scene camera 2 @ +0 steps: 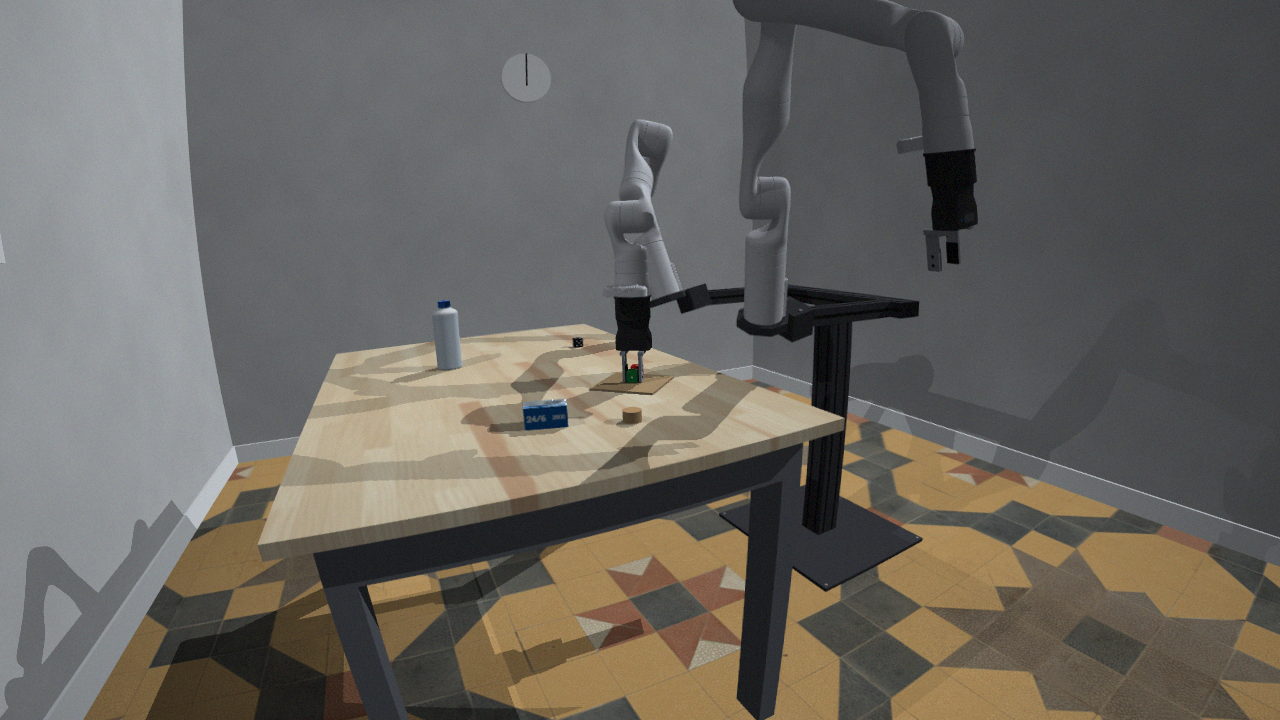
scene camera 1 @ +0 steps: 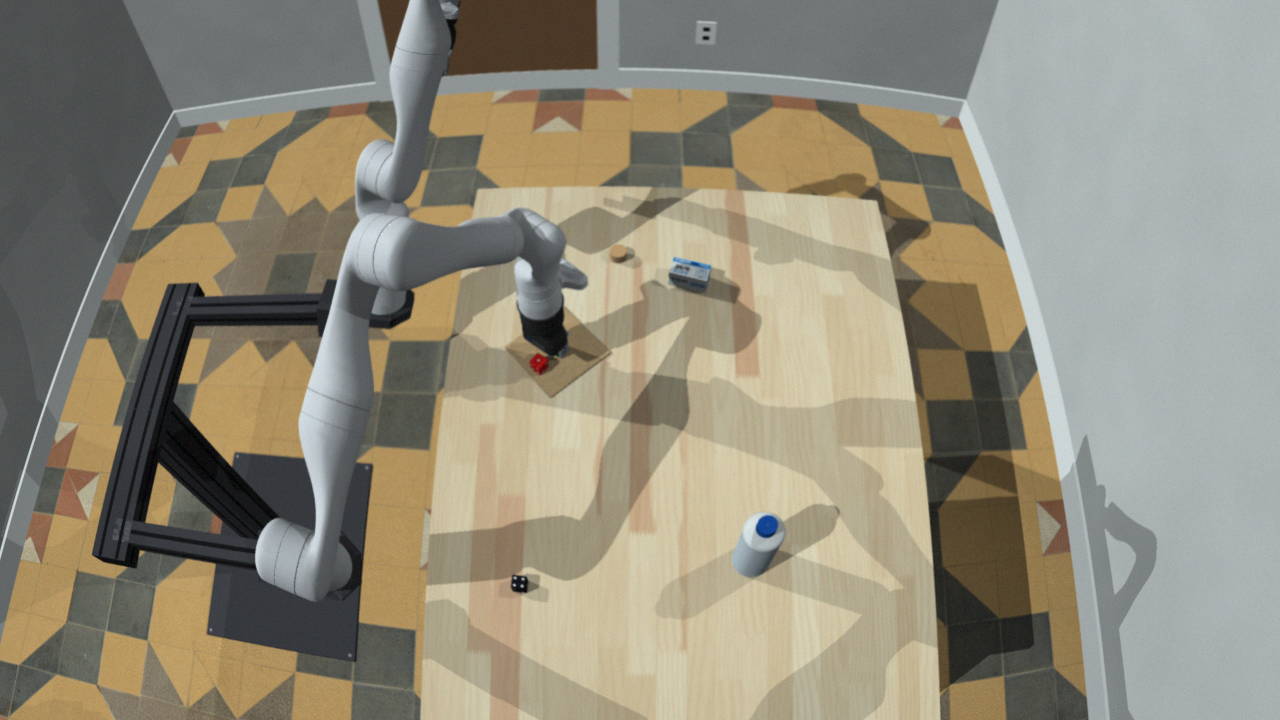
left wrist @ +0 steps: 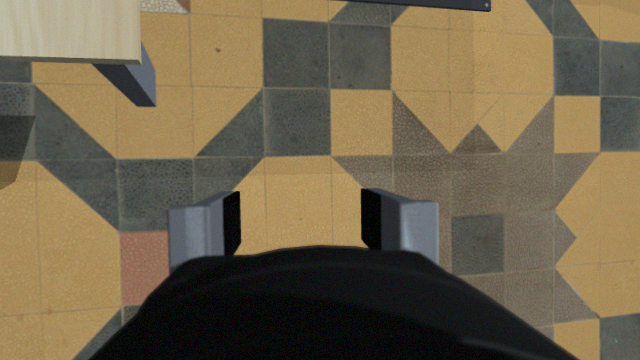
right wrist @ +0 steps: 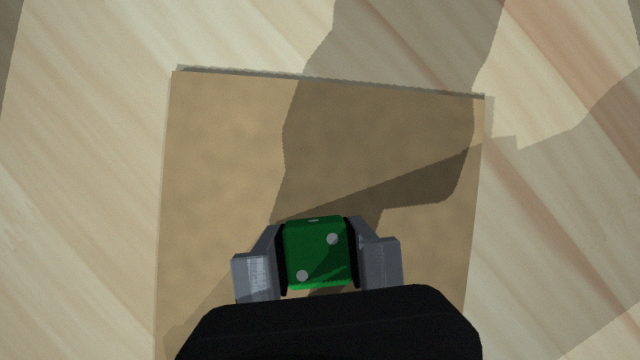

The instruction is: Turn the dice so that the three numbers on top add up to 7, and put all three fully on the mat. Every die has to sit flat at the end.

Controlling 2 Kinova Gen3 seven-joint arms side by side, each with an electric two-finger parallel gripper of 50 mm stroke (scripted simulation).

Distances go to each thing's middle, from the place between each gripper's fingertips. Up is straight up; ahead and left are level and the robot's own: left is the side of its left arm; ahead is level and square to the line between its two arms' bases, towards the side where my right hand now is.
Now: right hand (scene camera 2: 633,380) 10 mm above the green die (right wrist: 316,250). From my right hand the other things lie so: staples box (scene camera 2: 546,414) 240 mm ahead, 180 mm to the left; then brown square mat (scene camera 2: 651,383) 20 mm below; then white bottle (scene camera 1: 759,542) 370 mm ahead, 380 mm to the right, 60 mm above.
The green die is 520 mm to the right of my left hand (scene camera 2: 944,266), 330 mm ahead of it and 270 mm below it. Also, from my left hand: staples box 560 mm ahead, 340 mm to the right, 260 mm below; brown square mat 520 mm to the right, 330 mm ahead, 280 mm below; white bottle 900 mm to the right, 690 mm ahead, 200 mm below.
